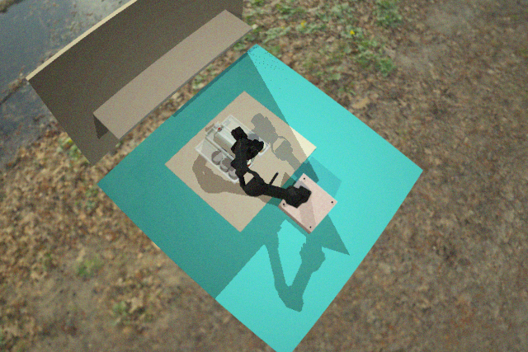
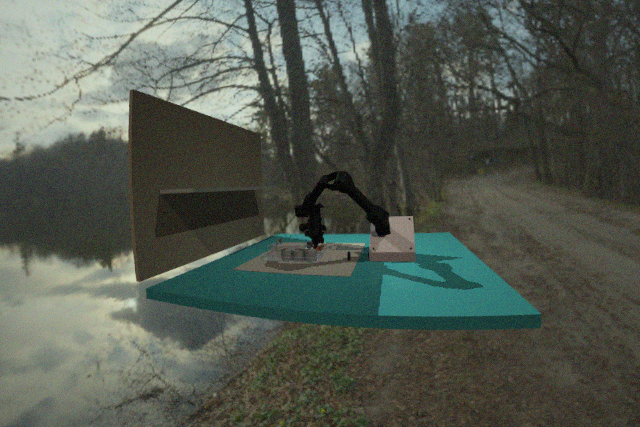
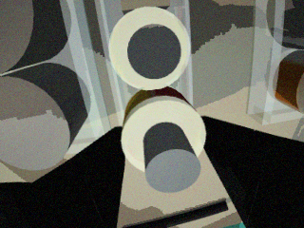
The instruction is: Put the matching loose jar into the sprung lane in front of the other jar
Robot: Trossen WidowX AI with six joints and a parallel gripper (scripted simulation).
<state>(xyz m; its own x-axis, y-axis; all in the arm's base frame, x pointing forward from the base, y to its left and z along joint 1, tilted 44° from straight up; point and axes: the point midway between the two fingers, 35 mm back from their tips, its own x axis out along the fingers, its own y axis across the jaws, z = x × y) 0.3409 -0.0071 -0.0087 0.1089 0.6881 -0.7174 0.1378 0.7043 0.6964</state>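
The lane rack is 150 mm ahead of my gripper tip, 40 mm to the right of it and 30 mm below it. The rest, counted from my gripper tip: tan shelf wall 610 mm ahead, 110 mm to the right, 350 mm above.
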